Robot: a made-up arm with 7 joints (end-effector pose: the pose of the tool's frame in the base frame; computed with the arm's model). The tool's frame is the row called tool. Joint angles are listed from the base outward.
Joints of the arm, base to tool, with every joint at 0 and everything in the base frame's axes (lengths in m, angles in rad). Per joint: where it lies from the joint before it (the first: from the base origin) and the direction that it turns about. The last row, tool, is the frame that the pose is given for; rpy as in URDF.
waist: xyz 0.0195 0.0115 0.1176 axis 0 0 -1
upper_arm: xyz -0.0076 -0.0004 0.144 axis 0 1 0
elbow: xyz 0.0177 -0.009 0.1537 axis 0 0 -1
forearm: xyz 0.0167 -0.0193 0.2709 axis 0 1 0
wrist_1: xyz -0.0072 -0.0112 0.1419 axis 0 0 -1
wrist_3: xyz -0.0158 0.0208 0.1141 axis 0 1 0
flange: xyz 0.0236 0.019 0.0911 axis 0 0 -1
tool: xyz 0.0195 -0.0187 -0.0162 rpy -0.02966 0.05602 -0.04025
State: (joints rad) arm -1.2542 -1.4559 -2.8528 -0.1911 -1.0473 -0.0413 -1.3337
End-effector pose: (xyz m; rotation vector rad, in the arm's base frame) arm -0.1586 -0.7041 0.4409 1.1172 -0.4185 0.1891
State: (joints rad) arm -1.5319 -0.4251 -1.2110 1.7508 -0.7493 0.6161 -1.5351
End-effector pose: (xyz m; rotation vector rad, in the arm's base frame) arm -0.2789 -0.0718 0.6322 1.1059 -1.9243 -0.7742
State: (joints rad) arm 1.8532 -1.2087 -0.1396 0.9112 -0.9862 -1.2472 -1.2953
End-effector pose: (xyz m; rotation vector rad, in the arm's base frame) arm 0.1411 0.5726 0.7334 -1.3054 -0.3997 0.5459
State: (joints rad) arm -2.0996 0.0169 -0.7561 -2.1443 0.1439 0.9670 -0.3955
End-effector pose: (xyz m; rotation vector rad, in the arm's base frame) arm 0.2514 -0.0264 0.6072 -1.6247 0.3529 -2.6335
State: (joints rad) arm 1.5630 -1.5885 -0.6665 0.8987 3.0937 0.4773 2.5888
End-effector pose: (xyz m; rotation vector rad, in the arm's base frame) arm 0.1036 0.6671 0.5173 -1.2745 0.0102 -0.5201
